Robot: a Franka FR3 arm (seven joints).
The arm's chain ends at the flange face. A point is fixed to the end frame.
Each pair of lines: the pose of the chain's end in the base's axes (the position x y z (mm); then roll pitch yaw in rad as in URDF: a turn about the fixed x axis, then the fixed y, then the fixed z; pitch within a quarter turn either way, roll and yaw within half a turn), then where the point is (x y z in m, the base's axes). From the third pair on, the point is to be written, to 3 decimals.
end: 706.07, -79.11, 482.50, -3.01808, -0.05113, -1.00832
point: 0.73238 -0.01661 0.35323
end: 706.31, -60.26, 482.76, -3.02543, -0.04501, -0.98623
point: 0.73002 0.00294 0.35332
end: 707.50, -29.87, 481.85, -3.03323, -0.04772, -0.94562
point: 0.728 0.033 0.352
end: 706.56, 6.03, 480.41, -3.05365, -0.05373, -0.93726
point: 0.725 0.067 0.349
